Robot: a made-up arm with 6 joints. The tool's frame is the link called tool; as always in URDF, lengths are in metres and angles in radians.
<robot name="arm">
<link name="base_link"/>
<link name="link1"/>
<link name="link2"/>
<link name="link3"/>
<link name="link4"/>
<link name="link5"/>
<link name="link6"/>
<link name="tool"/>
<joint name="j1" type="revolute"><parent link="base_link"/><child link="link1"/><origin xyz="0.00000 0.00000 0.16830" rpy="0.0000 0.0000 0.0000"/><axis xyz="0 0 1"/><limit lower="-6.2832" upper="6.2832" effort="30" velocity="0.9"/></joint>
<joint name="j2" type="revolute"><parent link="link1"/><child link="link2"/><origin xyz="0.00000 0.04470 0.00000" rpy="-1.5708 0.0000 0.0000"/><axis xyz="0 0 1"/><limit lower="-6.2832" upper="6.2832" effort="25" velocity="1.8"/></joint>
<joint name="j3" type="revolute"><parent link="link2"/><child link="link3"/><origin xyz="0.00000 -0.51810 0.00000" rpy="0.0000 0.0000 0.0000"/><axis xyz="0 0 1"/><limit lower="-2.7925" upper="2.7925" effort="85" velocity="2.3"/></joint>
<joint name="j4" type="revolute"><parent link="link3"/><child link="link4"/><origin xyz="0.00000 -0.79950 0.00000" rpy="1.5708 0.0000 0.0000"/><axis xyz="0 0 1"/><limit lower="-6.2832" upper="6.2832" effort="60" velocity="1.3"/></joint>
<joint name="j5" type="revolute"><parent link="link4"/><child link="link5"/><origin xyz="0.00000 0.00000 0.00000" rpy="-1.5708 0.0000 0.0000"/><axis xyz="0 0 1"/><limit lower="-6.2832" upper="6.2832" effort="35" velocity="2.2"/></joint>
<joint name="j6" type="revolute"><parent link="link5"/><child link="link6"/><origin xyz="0.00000 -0.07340 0.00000" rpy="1.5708 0.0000 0.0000"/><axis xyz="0 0 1"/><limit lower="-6.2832" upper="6.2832" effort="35" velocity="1.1"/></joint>
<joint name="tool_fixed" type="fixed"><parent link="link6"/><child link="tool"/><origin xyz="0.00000 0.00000 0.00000" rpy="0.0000 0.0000 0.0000"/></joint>
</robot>
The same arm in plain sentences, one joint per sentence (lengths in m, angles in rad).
The arm has six revolute joints in a row. What follows holds with every joint at zero, and every direction is one of the base frame's.
Joint 1 sits 0.1683 m along +z from the base frame's origin and turns about +z, from -6.2832 to 6.2832 rad.
Joint 2 sits 0.0447 m along +y from joint 1 and turns about +y, from -6.2832 to 6.2832 rad.
Joint 3 sits 0.5181 m along +z from joint 2 and turns about +y, from -2.7925 to 2.7925 rad.
Joint 4 sits 0.7995 m along +z from joint 3 and turns about +z, from -6.2832 to 6.2832 rad.
Joint 5 sits at the same point as joint 4 and turns about +y, from -6.2832 to 6.2832 rad.
Joint 6 sits 0.0734 m along +z from joint 5 and turns about +z, from -6.2832 to 6.2832 rad.
The tool frame, which is the frame that the pose is given for, sits at the same point as joint 6; its axes are parallel to the base frame's.

